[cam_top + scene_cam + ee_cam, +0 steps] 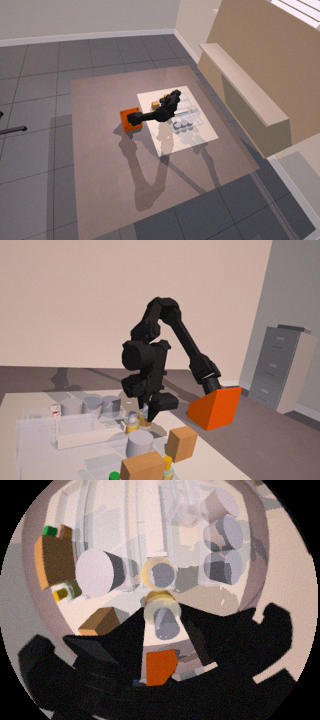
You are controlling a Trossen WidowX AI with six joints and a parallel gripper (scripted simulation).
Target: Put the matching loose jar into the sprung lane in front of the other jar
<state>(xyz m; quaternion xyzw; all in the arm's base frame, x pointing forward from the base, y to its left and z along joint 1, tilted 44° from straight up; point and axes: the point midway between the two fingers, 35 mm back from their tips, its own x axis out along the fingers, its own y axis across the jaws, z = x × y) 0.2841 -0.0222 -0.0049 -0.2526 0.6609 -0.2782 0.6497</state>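
The brown box is 40 mm behind my gripper tip, 120 mm to the left of it and 20 mm below it. The rest, counted from my gripper tip: clear sprung lane: 190 mm ahead, 30 mm to the right, 30 mm below.
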